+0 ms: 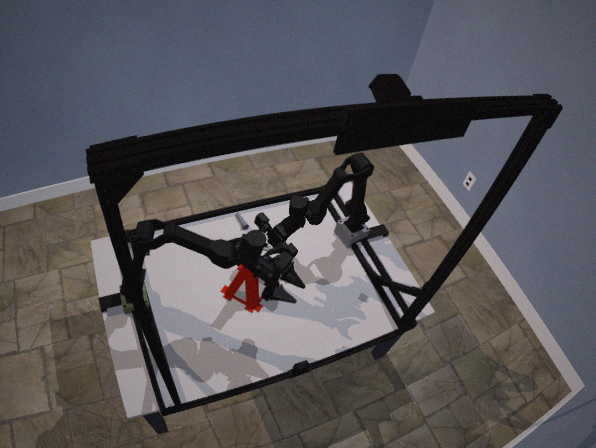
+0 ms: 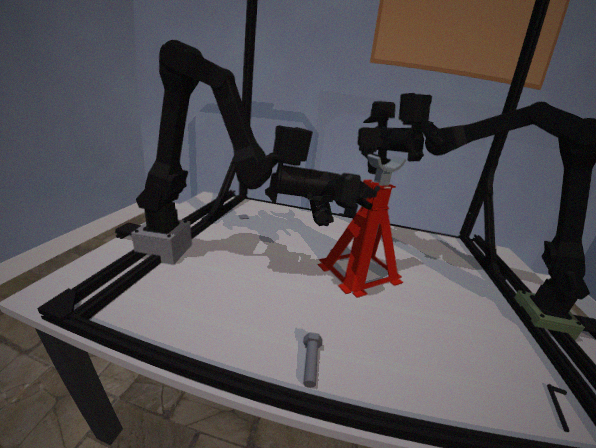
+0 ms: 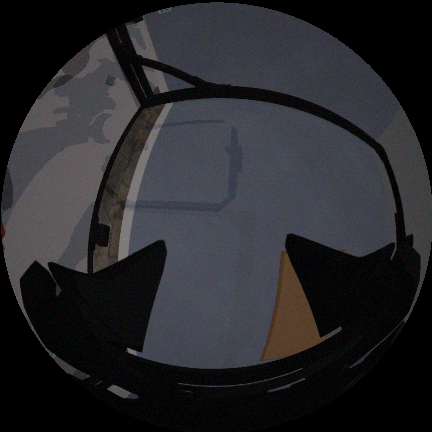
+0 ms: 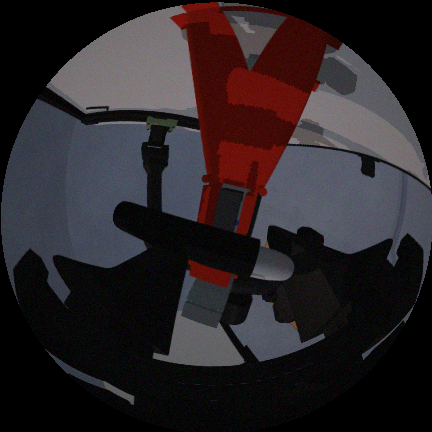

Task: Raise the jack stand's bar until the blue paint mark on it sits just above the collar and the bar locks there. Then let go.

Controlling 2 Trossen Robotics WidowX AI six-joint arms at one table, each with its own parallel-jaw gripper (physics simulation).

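Pixels of known places: left gripper, fingertip midpoint: [image 1: 300, 295] [image 3: 227, 244]; right gripper, fingertip midpoint: [image 2: 370, 193] [image 4: 229, 233]; left arm's base, link origin: [image 2: 549, 307] [image 4: 159, 127]; right arm's base, link origin: [image 1: 353, 225] [image 2: 162, 226].
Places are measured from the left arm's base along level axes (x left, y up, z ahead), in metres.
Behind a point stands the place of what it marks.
Note:
The red jack stand [image 1: 247, 289] @(x -0.097, y 0.032, z 0.405 m) [image 2: 361, 251] @(x 0.014, y 0.047, z 0.444 m) [image 4: 250, 92] @(x -0.021, y 0.082, z 0.465 m) stands mid-table. Its grey bar sits low, with the saddle [image 2: 385, 167] @(x -0.039, y 0.225, z 0.432 m) [image 4: 203, 306] @(x -0.027, y 0.233, z 0.455 m) just above the collar. A small blue spot [image 4: 238, 221] @(x -0.026, y 0.151, z 0.469 m) shows on the bar inside the red frame, on the base side of the collar. The black handle [image 4: 181, 238] @(x 0.005, y 0.153, z 0.480 m) sticks out sideways at the collar. My right gripper [image 2: 366, 195] @(x -0.035, y 0.165, z 0.452 m) [image 4: 229, 233] @(x -0.035, y 0.165, z 0.452 m) reaches in level from the side and is shut on the collar, one finger on each flank. My left gripper [image 1: 294, 292] @(x -0.282, y 0.261, z 0.492 m) [image 2: 368, 132] @(x -0.282, y 0.261, z 0.492 m) [image 3: 227, 244] @(x -0.282, y 0.261, z 0.492 m) is open and empty. It hovers level just above the saddle.
A grey bolt [image 2: 311, 359] @(x 0.263, y -0.022, z 0.493 m) [image 1: 240, 220] @(x 0.253, y -0.025, z 0.488 m) lies near one table edge. A black hex key [image 2: 558, 404] @(x 0.226, y -0.037, z 0.093 m) lies in a corner. A small grey nut [image 1: 363, 297] @(x -0.216, y -0.040, z 0.834 m) lies toward the right rail. A black gantry frame [image 1: 288, 130] @(x -0.430, y 0.997, z 0.291 m) surrounds the table.

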